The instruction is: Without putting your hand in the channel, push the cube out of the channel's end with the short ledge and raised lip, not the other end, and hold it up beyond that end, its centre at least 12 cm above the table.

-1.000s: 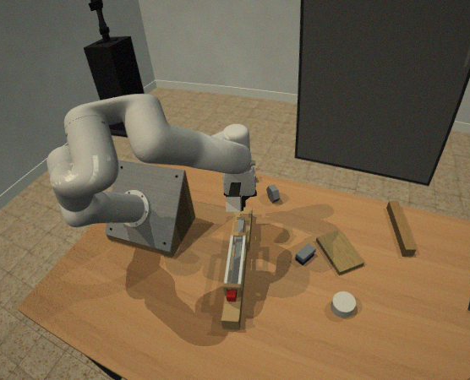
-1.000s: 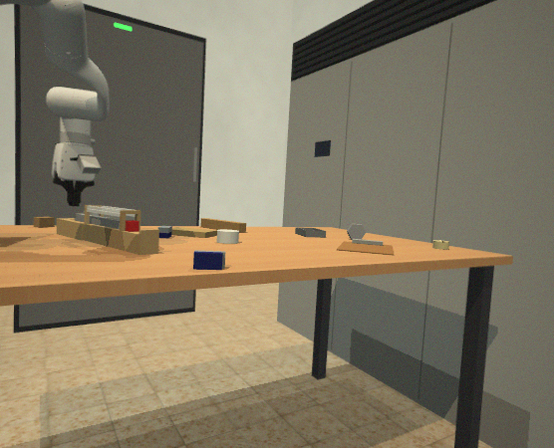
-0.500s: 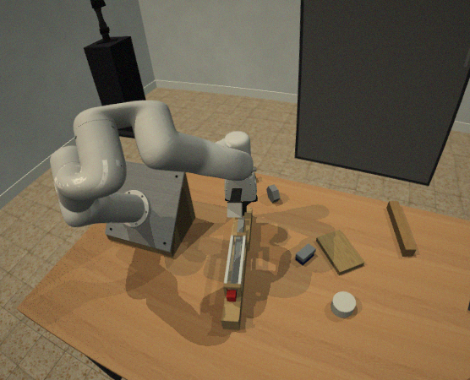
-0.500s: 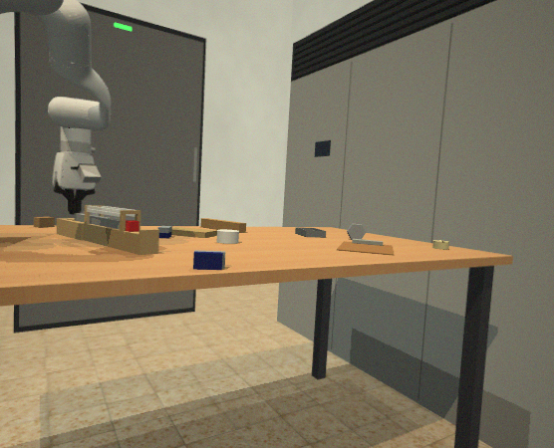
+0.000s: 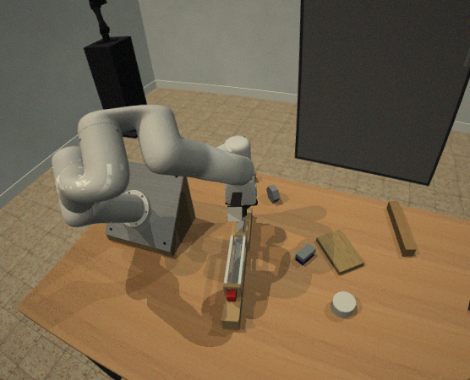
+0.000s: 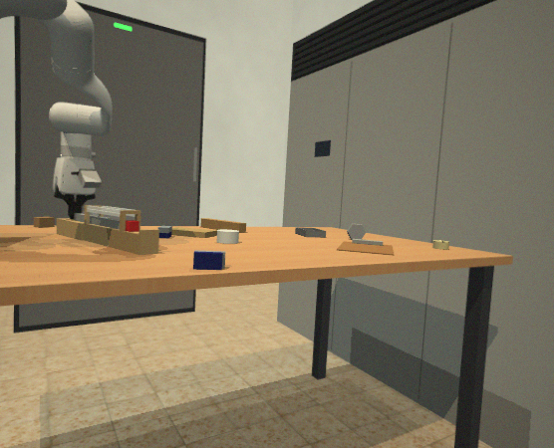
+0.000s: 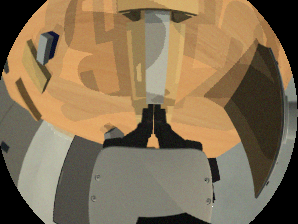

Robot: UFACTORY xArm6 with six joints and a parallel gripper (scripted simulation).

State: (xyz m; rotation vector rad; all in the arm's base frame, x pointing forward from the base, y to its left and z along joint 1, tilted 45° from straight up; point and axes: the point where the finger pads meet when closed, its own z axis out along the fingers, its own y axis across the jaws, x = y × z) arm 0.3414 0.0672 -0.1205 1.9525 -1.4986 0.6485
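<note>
My hand is 8 cm short of the red cube, 30 cm to the left of it and 1 cm above it. Round my hand: grey hex block 7 cm ahead, 16 cm to the left, 4 cm below; then brown block 5 cm behind, 24 cm to the left, 5 cm below; then channel 5 cm ahead, 20 cm to the right, 1 cm below.
</note>
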